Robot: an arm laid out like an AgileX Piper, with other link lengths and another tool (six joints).
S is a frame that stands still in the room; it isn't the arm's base.
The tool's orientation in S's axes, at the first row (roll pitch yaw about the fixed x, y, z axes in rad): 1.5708, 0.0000, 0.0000
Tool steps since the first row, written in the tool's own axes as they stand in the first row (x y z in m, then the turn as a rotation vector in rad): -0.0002, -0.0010, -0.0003, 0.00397, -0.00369, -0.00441; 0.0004, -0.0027, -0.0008, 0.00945, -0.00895, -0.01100; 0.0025, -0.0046, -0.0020, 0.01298, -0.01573, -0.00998; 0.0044, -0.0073, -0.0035, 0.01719, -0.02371, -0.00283; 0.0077, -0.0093, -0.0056, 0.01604, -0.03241, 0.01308; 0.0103, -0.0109, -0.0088, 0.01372, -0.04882, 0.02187; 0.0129, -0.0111, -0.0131, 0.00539, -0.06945, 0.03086; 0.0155, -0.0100, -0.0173, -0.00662, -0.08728, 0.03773; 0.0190, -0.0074, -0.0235, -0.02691, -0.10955, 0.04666; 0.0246, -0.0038, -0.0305, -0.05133, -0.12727, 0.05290; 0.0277, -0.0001, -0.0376, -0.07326, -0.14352, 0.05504
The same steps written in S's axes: -0.0002, 0.0003, -0.0010, 0.00397, 0.00441, -0.00369; 0.0004, 0.0008, -0.0027, 0.00945, 0.01100, -0.00895; 0.0025, 0.0020, -0.0046, 0.01298, 0.00998, -0.01573; 0.0044, 0.0035, -0.0073, 0.01719, 0.00283, -0.02371; 0.0077, 0.0056, -0.0093, 0.01604, -0.01308, -0.03241; 0.0103, 0.0088, -0.0109, 0.01372, -0.02187, -0.04882; 0.0129, 0.0131, -0.0111, 0.00539, -0.03086, -0.06945; 0.0155, 0.0173, -0.0100, -0.00662, -0.03773, -0.08728; 0.0190, 0.0235, -0.0074, -0.02691, -0.04666, -0.10955; 0.0246, 0.0305, -0.0038, -0.05133, -0.05290, -0.12727; 0.0277, 0.0376, -0.0001, -0.07326, -0.05504, -0.14352
